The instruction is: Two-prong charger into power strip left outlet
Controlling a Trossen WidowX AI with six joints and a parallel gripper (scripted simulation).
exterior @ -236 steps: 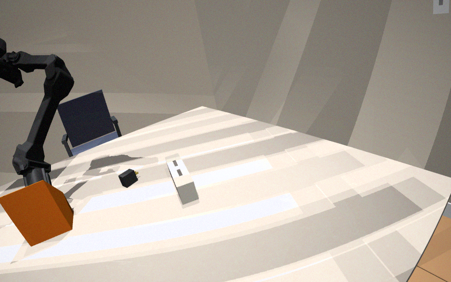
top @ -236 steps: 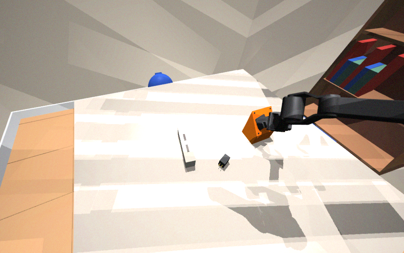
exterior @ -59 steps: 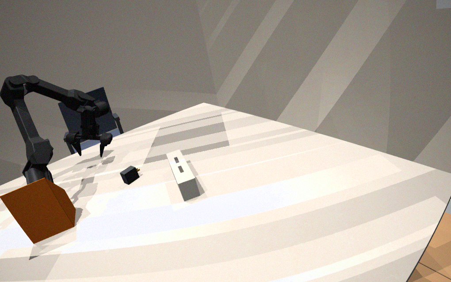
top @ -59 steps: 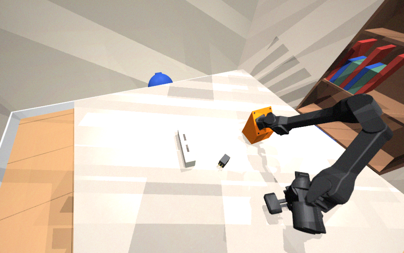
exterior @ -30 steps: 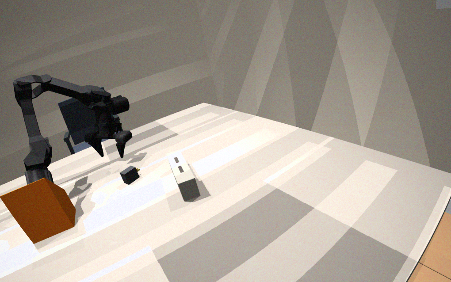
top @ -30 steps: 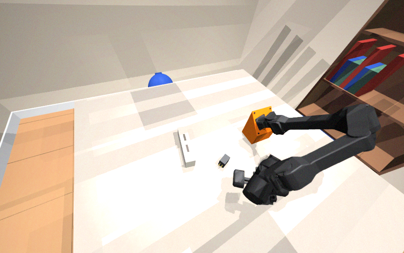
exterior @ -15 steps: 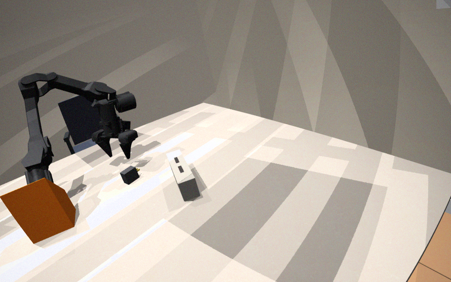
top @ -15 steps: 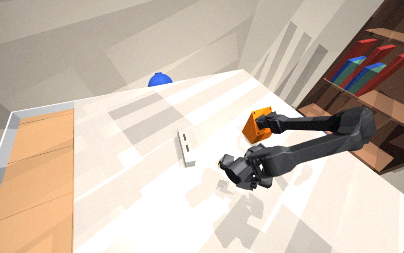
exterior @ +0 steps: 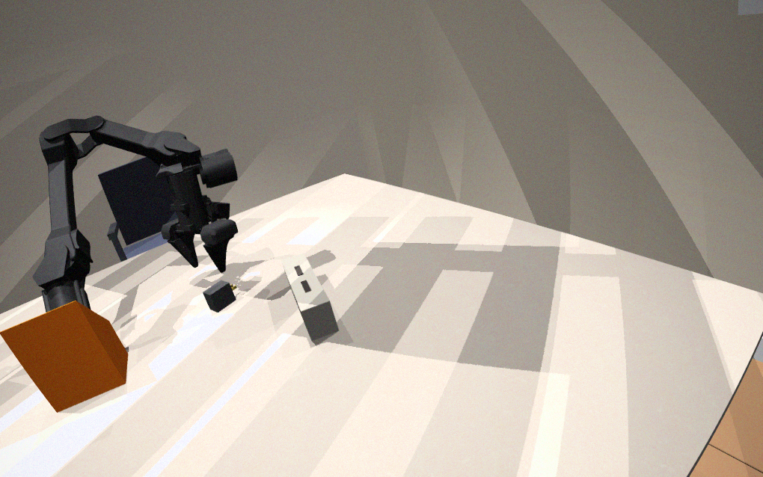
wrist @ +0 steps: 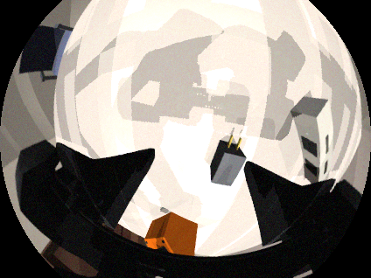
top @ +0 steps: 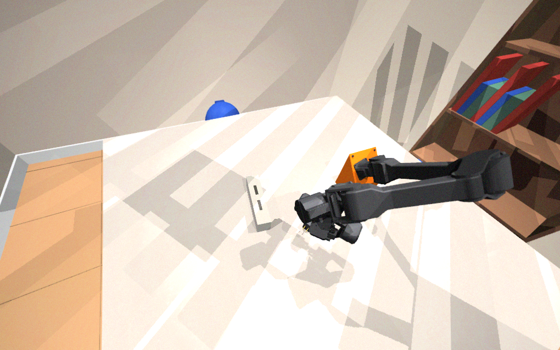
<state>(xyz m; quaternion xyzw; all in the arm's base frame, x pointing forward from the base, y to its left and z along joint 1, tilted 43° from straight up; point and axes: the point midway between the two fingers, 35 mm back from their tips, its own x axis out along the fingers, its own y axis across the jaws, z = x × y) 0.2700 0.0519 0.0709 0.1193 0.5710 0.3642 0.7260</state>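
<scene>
The two-prong charger lies 10 mm ahead of my gripper tip, 40 mm to the right of it and 40 mm below it.
</scene>
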